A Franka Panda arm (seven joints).
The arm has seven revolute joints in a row. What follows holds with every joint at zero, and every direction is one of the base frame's. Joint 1 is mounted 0.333 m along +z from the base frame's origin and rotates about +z. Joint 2 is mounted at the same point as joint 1 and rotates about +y. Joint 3 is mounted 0.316 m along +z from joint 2 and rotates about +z. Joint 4 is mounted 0.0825 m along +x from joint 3 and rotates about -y. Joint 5 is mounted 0.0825 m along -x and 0.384 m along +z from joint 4 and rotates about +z. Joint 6 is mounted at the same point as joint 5 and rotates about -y. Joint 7 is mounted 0.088 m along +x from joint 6 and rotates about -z. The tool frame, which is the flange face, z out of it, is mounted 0.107 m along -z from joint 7; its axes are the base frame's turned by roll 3.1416, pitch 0 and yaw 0 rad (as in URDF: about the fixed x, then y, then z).
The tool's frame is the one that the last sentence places.
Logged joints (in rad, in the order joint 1, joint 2, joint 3, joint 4, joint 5, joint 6, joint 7), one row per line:
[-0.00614 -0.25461 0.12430 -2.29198 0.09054 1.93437 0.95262]
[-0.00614 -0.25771 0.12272 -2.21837 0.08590 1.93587 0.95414]
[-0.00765 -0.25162 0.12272 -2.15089 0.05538 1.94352 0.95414]
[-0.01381 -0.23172 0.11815 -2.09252 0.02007 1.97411 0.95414]
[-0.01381 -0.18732 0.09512 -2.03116 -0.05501 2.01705 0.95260]
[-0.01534 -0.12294 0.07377 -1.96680 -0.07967 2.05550 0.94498]
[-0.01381 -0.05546 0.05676 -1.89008 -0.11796 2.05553 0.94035]
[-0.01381 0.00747 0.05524 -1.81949 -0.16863 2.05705 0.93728]
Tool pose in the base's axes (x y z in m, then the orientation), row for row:
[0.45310 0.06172 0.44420 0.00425 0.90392 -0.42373 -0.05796]
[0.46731 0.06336 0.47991 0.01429 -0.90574 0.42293 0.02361]
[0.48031 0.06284 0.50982 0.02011 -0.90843 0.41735 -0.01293]
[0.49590 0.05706 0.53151 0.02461 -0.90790 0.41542 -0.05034]
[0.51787 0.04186 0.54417 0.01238 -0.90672 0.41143 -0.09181]
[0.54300 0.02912 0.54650 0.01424 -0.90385 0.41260 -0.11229]
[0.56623 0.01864 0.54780 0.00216 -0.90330 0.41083 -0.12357]
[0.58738 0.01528 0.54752 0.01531 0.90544 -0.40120 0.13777]
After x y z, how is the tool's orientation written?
As a quaternion, w x y z.
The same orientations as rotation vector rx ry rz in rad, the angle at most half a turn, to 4 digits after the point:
[2.8321 -1.3276 -0.1816]
[-2.8199 1.3167 0.0735]
[-2.8180 1.2946 -0.0401]
[-2.8084 1.2850 -0.1557]
[-2.8263 1.2825 -0.2862]
[-2.8141 1.2846 -0.3496]
[-2.8339 1.2889 -0.3877]
[2.8171 -1.2483 0.4286]

